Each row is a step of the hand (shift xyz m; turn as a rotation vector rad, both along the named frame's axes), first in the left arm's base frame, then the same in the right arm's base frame.
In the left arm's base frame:
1: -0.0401 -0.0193 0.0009 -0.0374 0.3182 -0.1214
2: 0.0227 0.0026 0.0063 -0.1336 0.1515 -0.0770
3: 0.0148 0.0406 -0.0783 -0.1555 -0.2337 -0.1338
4: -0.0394 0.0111 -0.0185 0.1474 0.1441 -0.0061
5: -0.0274 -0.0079 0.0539 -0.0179 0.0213 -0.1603
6: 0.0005 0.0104 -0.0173 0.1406 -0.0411 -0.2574
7: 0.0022 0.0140 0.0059 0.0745 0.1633 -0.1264
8: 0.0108 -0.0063 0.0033 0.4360 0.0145 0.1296
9: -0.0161 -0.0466 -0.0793 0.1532 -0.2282 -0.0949
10: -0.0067 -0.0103 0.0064 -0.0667 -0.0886 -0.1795
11: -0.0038 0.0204 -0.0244 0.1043 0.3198 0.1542
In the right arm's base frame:
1: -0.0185 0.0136 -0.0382 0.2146 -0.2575 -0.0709
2: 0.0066 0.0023 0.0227 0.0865 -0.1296 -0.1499
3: -0.0025 -0.0891 0.0075 -0.2772 0.0107 -0.1404
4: -0.0016 -0.0182 -0.0410 0.1301 -0.0879 0.1337
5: 0.0182 0.0530 -0.0240 -0.0614 -0.1482 -0.0272
6: 0.0005 -0.0201 -0.0012 -0.1549 -0.2155 0.1315
7: 0.0152 -0.0019 0.0012 0.0836 -0.1957 0.0538
8: -0.0033 0.0050 0.0115 0.0998 0.0689 0.4386
9: -0.0804 -0.0448 -0.0156 -0.2367 0.0159 0.1681
10: -0.0062 0.0111 -0.0055 -0.1689 -0.1072 -0.0670
11: 0.0055 -0.0308 -0.0067 0.3593 -0.0307 0.0829

